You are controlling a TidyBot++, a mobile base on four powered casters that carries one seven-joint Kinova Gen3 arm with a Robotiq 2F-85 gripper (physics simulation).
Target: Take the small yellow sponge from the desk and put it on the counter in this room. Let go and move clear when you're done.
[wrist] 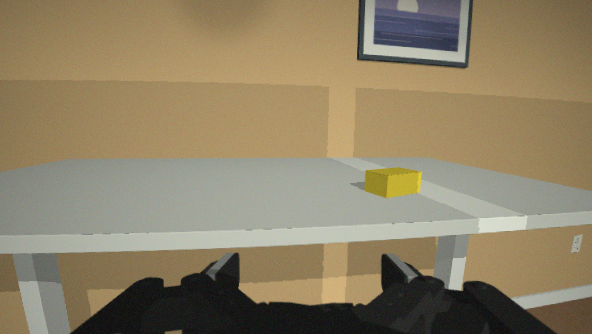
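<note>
A small yellow sponge (393, 183), shaped like a block, lies on the white-grey desk (200, 200), right of the middle of the view and nearer the desk's right part. A strip of light crosses the desk top beside it. My gripper (309, 269) is open, with a wide gap between its fingertips. It is in front of the desk, apart from the sponge, which shows beyond it and to the right. The counter does not show in this view.
The desk's front edge runs across the view, with a left leg (42, 290) and a right leg (452, 260) below it. A tan wall (175, 120) stands behind, with a framed picture (416, 30) and an outlet (576, 243).
</note>
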